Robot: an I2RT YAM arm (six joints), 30 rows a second.
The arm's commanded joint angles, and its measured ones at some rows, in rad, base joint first. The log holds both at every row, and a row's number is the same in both.
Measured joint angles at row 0:
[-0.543 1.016 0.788 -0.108 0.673 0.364]
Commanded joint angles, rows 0 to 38:
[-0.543 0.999 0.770 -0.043 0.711 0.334]
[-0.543 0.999 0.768 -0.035 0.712 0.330]
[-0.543 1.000 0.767 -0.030 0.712 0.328]
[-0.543 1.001 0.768 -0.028 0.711 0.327]
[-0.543 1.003 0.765 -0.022 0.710 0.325]
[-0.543 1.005 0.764 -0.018 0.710 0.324]
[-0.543 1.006 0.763 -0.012 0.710 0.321]
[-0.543 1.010 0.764 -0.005 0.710 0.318]
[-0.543 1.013 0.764 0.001 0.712 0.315]
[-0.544 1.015 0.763 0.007 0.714 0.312]
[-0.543 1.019 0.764 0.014 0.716 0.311]
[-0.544 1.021 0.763 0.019 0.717 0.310]
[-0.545 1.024 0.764 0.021 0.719 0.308]
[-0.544 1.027 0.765 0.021 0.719 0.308]
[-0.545 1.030 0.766 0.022 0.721 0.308]
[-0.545 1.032 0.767 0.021 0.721 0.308]
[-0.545 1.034 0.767 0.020 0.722 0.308]
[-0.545 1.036 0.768 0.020 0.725 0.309]
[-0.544 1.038 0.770 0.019 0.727 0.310]
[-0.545 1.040 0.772 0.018 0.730 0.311]
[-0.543 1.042 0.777 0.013 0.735 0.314]
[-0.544 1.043 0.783 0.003 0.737 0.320]
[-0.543 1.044 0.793 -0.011 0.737 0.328]
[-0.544 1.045 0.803 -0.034 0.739 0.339]
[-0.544 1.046 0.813 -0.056 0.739 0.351]
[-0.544 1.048 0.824 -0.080 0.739 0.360]
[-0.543 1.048 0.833 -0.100 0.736 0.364]
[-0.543 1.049 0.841 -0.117 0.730 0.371]
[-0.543 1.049 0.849 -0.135 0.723 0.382]
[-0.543 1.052 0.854 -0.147 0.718 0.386]
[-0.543 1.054 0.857 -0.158 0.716 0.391]
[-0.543 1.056 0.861 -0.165 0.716 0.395]
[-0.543 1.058 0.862 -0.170 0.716 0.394]
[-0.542 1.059 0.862 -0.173 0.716 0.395]
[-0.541 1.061 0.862 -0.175 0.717 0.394]
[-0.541 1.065 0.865 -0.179 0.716 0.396]
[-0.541 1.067 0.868 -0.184 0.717 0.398]
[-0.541 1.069 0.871 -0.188 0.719 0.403]
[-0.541 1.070 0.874 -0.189 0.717 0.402]
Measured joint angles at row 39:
[-0.543 1.067 0.827 -0.165 0.706 0.383]
